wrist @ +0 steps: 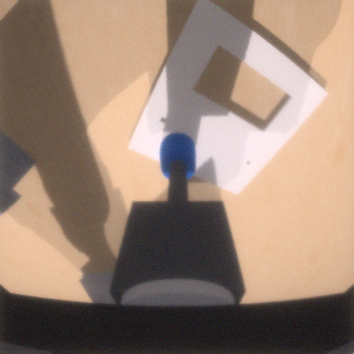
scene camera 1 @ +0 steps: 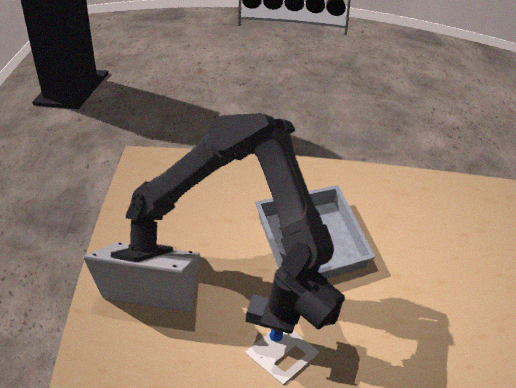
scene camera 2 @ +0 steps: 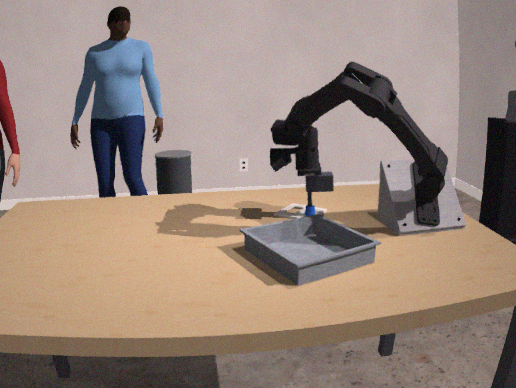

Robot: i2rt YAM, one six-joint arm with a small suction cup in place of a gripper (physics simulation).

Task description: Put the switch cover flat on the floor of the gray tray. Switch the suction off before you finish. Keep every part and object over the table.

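Note:
The white switch cover [scene camera 1: 266,358] [scene camera 2: 283,213] [wrist: 220,137], a square plate with a rectangular window and two small holes, lies flat on the table outside the tray. My gripper, a blue suction cup [scene camera 1: 276,335] [scene camera 2: 310,210] [wrist: 177,155] on a dark stem, points down over the cover's edge strip, away from the window. It is very close to the cover; whether it touches is hard to tell. The suction is off and the cup holds nothing. The gray tray [scene camera 1: 353,223] [scene camera 2: 337,265] [wrist: 12,170] stands beside the cover, partly hidden by the arm in scene camera 1.
The arm's gray base block [scene camera 1: 150,287] [scene camera 2: 397,210] stands on the wooden table [scene camera 1: 440,240] [scene camera 2: 125,285]. The tray's raised walls stand between its inside and the cover. The arm's shadow falls across the cover and the table.

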